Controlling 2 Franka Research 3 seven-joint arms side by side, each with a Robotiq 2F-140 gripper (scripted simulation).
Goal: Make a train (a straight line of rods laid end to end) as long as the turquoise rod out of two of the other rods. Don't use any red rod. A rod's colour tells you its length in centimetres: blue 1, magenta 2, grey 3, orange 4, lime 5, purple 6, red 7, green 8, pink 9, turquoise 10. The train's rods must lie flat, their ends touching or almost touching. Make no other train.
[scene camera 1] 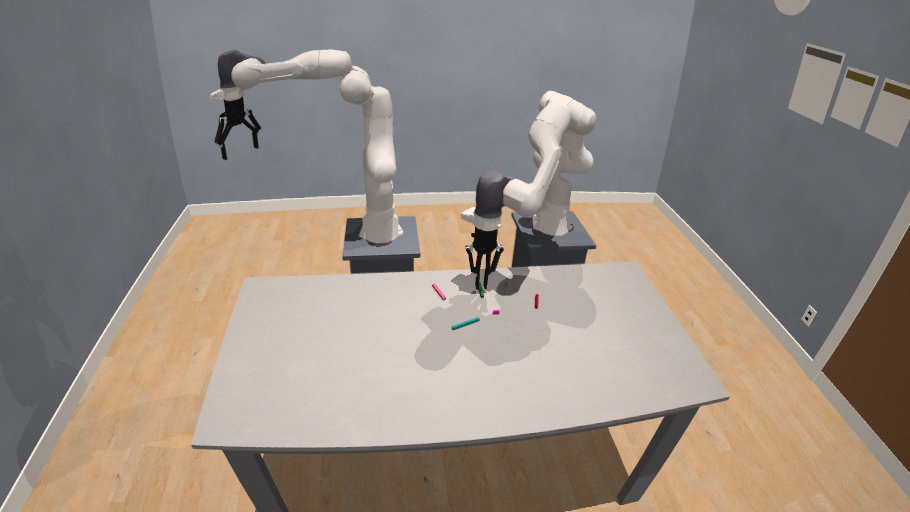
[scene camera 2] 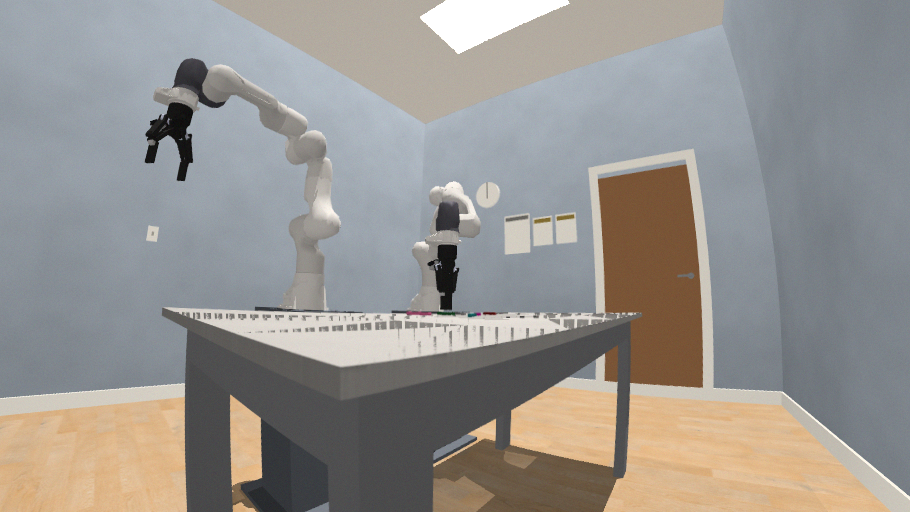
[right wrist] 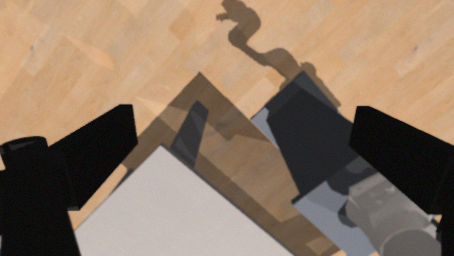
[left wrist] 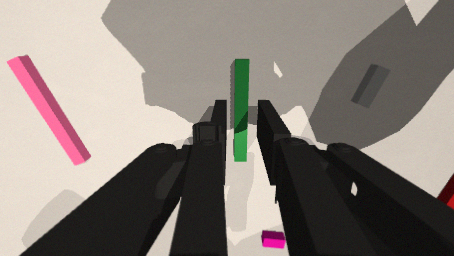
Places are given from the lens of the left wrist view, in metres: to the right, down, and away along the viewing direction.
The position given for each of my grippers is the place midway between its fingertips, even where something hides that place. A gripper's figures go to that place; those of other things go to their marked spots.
my left gripper (left wrist: 241, 118): 0.01, -0.01, 0.17
green rod (left wrist: 241, 65): 0.01, -0.04, 0.17
pink rod (left wrist: 25, 71): -0.15, -0.04, 0.17
The marked spots on the green rod and the pink rod are 0.16 m apart.
